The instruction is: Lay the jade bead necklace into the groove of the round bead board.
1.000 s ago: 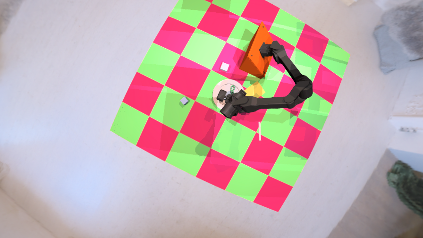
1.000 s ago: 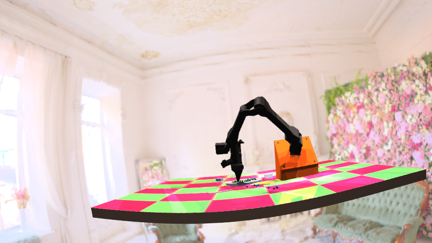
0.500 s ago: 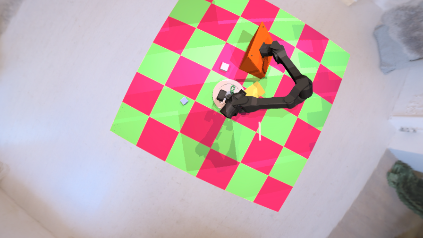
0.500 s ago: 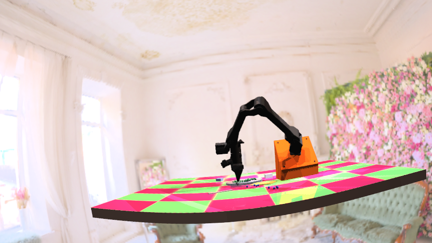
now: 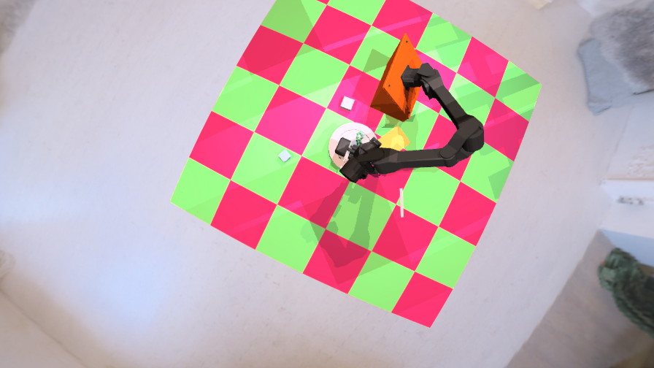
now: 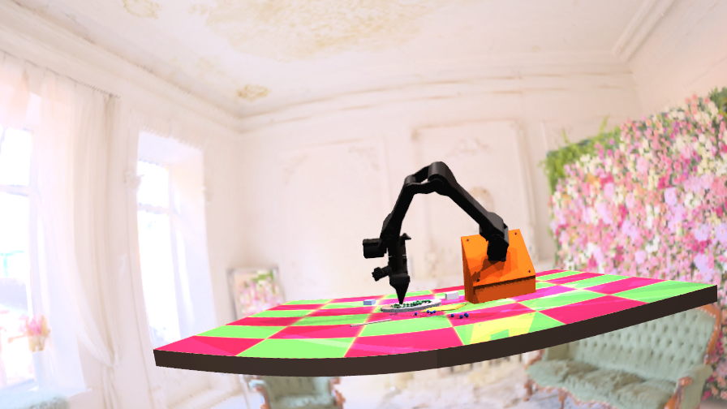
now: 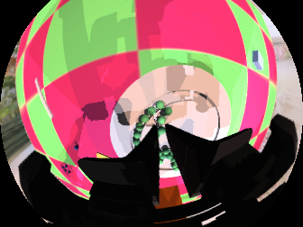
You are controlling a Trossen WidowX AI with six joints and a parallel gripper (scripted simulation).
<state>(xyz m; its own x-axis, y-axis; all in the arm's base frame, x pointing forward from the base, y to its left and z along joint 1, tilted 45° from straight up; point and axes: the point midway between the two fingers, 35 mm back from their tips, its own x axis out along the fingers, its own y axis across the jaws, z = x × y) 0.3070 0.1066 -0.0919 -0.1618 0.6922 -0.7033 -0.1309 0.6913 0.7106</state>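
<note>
The round bead board is 3 cm to the right of my gripper tip, 3 cm behind it and 1 cm below it. Round my gripper tip: white cube 16 cm behind, 15 cm to the right, 1 cm below; thin white stick 25 cm to the left, 5 cm ahead, 2 cm below; yellow patch 14 cm behind, 9 cm to the left, 2 cm below.
</note>
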